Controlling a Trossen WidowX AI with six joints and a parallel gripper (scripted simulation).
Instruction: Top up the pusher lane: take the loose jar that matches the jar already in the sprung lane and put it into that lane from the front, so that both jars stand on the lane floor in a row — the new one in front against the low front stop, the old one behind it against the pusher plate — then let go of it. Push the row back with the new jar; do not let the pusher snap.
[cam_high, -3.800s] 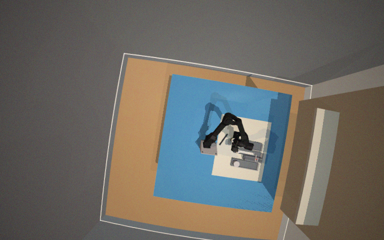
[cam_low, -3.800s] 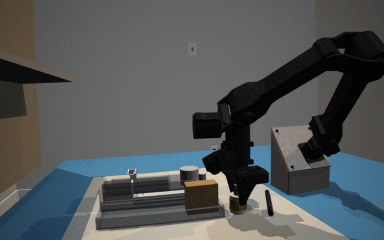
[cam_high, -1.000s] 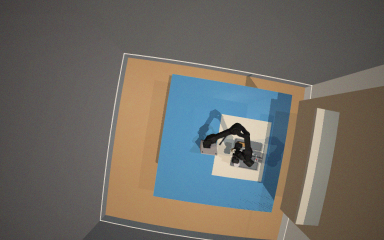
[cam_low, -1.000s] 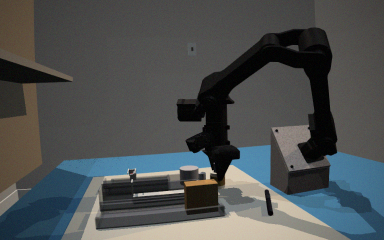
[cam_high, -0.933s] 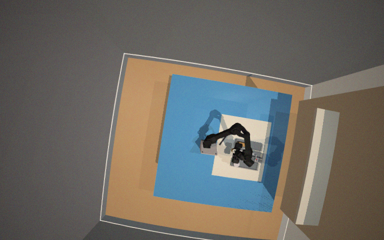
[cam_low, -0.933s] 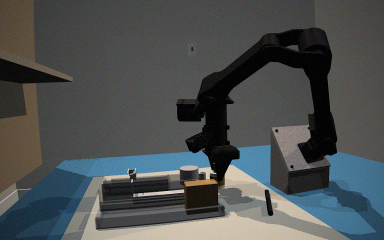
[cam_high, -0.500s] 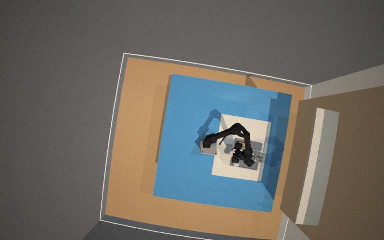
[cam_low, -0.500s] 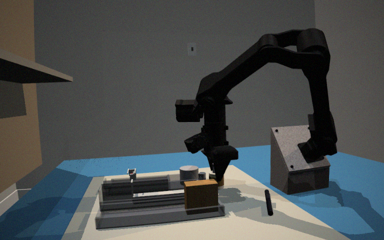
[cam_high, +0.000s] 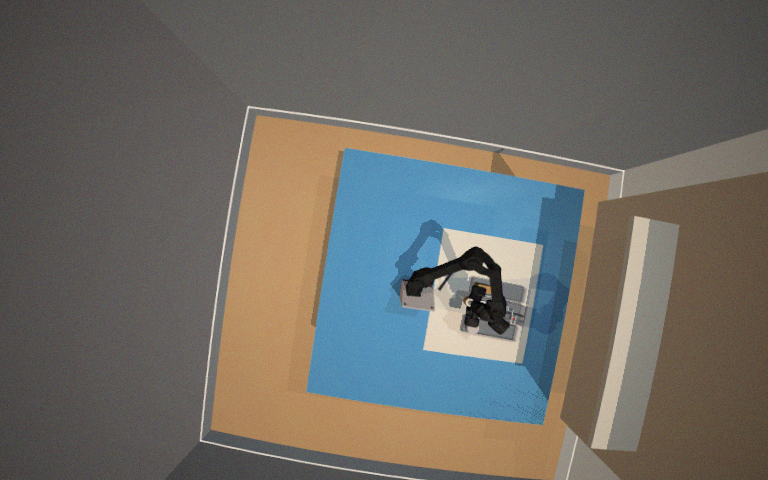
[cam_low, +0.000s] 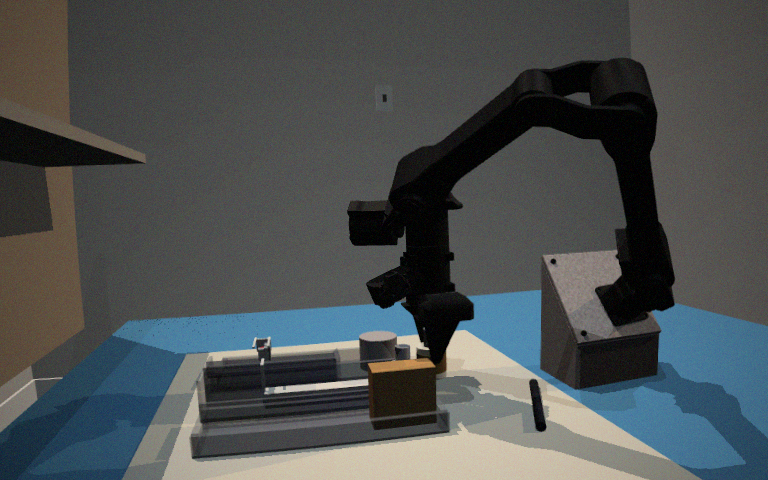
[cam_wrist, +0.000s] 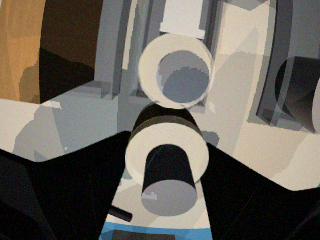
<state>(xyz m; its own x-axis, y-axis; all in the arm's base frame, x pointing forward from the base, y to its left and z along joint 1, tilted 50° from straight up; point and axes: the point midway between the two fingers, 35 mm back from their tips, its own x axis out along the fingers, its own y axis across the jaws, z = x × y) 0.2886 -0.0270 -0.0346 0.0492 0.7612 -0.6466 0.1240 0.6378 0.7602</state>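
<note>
Now: gripper tip 70 mm to the right of the brown box, 70 mm short of it and 10 mm above it. Round my gripper tip: black pen 100 mm to the left, 100 mm behind, 40 mm below.
</note>
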